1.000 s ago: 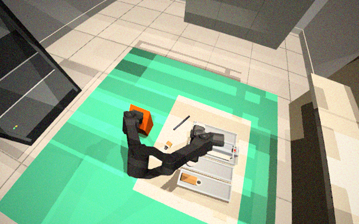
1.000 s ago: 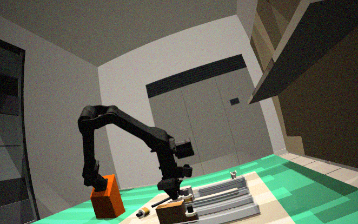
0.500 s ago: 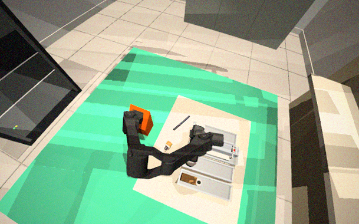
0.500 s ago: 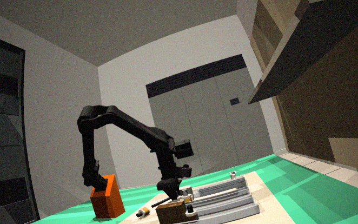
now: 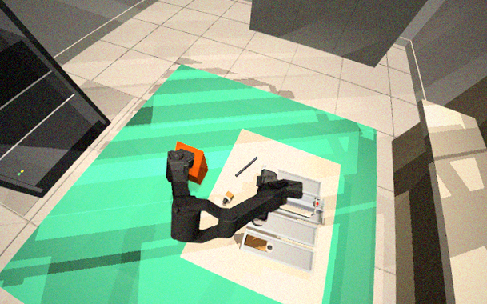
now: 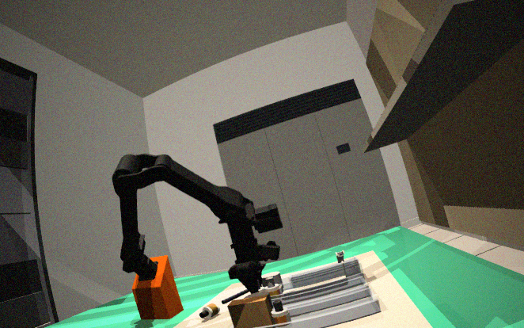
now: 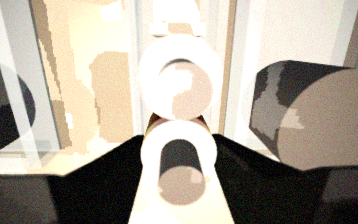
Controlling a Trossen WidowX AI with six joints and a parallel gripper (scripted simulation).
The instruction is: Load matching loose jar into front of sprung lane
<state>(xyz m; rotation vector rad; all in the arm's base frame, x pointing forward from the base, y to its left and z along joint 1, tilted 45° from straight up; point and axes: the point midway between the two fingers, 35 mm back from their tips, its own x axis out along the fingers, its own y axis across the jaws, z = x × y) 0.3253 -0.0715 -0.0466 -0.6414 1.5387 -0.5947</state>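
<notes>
The pusher plate is 140 mm ahead of my gripper tip, 40 mm to the left of it and 20 mm above it. From my gripper tip the other things lie so: brown box: 30 mm ahead, 170 mm to the right; black rod: 100 mm behind, 130 mm to the left, 30 mm below; grey lane rack: 150 mm ahead, 30 mm to the left, 20 mm below.
</notes>
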